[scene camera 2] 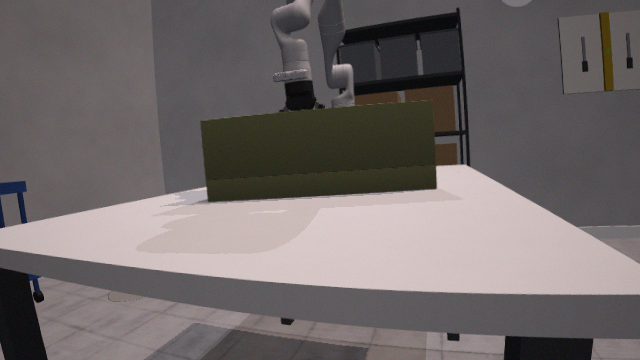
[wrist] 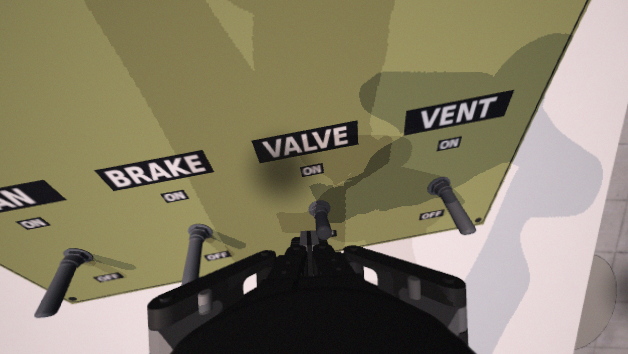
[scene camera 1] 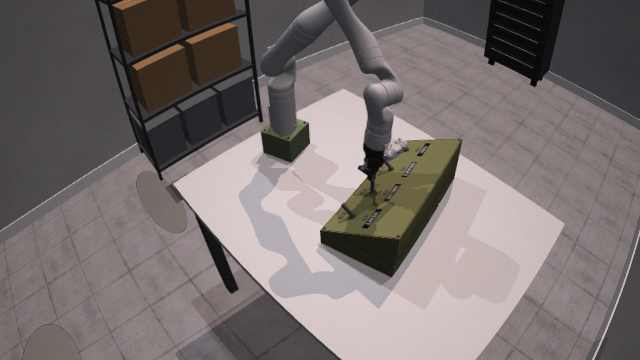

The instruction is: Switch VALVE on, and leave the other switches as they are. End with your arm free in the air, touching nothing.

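Seen in the pictures: gripper, between the fingertips: (wrist: 309, 242) (scene camera 1: 371, 179); arm's base, origin of its link: (scene camera 1: 284, 126).
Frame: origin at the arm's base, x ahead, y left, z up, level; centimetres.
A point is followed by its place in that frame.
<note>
The sloped green switch box (scene camera 1: 425, 187) @[x 59.7, y -3.6, z 7.1 cm] (scene camera 2: 320, 145) @[x 61.8, y 1.1, z 0.6 cm] (wrist: 165, 100) @[x 54.1, y 1.7, z 4.5 cm] stands on the table. The VALVE lever (scene camera 1: 372, 185) @[x 44.0, y -8.1, z 2.2 cm] (wrist: 322, 222) @[x 44.2, y -7.7, z 3.3 cm] stands nearly upright from the panel, less tilted towards OFF than its neighbours. My gripper (scene camera 1: 370, 174) @[x 42.3, y -6.4, z 2.3 cm] (wrist: 309, 242) @[x 42.3, y -6.4, z 2.3 cm] is shut and empty. Its fingertips are at the VALVE lever's OFF side, close against the lever's tip; contact is not clear. The VENT lever (scene camera 1: 348, 210) @[x 43.8, y -19.9, z 1.4 cm] (wrist: 455, 207) @[x 43.6, y -19.5, z 1.6 cm] and the BRAKE lever (scene camera 1: 388, 165) @[x 42.3, y 3.8, z 0.9 cm] (wrist: 194, 252) @[x 42.1, y 3.9, z 1.3 cm] lean to OFF. A lever (wrist: 60, 282) @[x 40.8, y 15.7, z 1.4 cm] under a partly cut label ending in "AN" also leans to OFF. The box hides my fingertips in scene camera 2.
The levers on both sides stand close to my gripper's width. The white table (scene camera 1: 300, 240) @[x 33.6, y -30.2, z -10.1 cm] (scene camera 2: 400, 250) @[x 99.3, y 14.7, z -10.1 cm] carries the box and the arm's green base block (scene camera 1: 285, 142) @[x 5.6, y -5.6, z -1.2 cm]. A shelf rack (scene camera 1: 253, 65) (scene camera 2: 462, 75) with boxes stands behind the table. A black cabinet (scene camera 1: 522, 37) stands at the back right.
</note>
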